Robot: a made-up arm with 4 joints.
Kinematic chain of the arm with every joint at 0, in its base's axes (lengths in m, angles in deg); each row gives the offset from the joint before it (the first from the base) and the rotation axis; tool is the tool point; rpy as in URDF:
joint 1: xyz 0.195 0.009 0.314 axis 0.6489 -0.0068 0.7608
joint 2: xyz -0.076 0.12 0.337 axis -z
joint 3: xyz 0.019 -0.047 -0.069 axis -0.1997 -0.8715 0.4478
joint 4: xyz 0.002 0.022 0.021 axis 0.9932 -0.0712 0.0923
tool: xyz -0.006 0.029 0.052 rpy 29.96 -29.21 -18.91
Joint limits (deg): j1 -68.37..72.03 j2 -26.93..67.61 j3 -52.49..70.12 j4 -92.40..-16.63
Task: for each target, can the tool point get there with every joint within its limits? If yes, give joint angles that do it. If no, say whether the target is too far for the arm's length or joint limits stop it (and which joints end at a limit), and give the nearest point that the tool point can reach.
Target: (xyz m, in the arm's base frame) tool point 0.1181 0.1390 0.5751
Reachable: yes | joints 4.53 15.44 42.96 -78.64
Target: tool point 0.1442 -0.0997 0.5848
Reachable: yes | joints 58.94 46.85 8.55 -83.50
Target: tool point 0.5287 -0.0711 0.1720
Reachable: no: joint limits stop it (at a limit: joint 1, joint 3) | nearest point 0.3662 0.2401 0.4090 | short by 0.424 m
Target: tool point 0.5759 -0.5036 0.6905
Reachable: no: too far | nearest point 0.2399 -0.2096 0.5498 | short by 0.468 m
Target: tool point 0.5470 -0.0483 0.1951
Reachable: no: joint limits stop it (at a limit: joint 1, joint 3) | nearest point 0.3715 0.2414 0.4112 | short by 0.402 m
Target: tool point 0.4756 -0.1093 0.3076
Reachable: no: joint limits stop it (at a limit: joint 1, joint 2, joint 3) | nearest point 0.2395 -0.1929 0.5425 | short by 0.343 m
